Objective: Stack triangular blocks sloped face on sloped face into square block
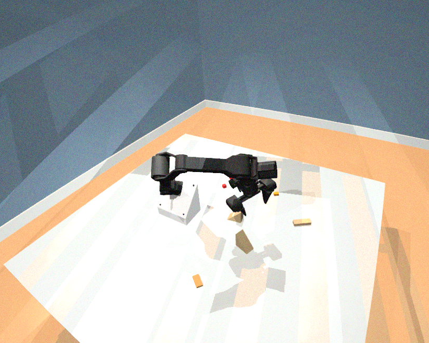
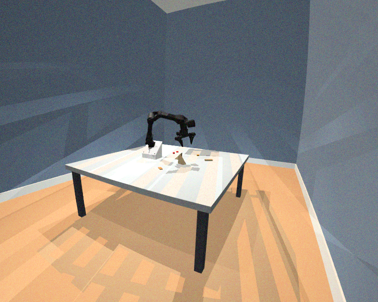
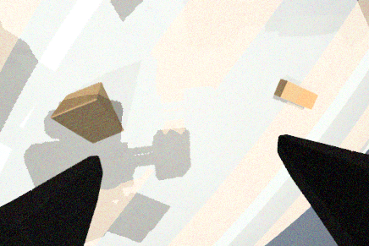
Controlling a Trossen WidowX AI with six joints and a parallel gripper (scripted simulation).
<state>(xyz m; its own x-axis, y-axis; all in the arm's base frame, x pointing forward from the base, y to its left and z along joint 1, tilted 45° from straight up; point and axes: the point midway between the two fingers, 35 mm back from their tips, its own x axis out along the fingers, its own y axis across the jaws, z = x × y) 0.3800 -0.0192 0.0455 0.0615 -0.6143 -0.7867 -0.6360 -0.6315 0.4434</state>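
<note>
Right now the tan wooden triangular block is 14 cm below my gripper tip, 6 cm to the right of it and 3 cm behind it. Also, from my gripper tip: tiny red cube: 35 cm to the left, 23 cm behind, 15 cm below; then small orange cube: 29 cm to the left, 15 cm below, 2 cm ahead.
</note>
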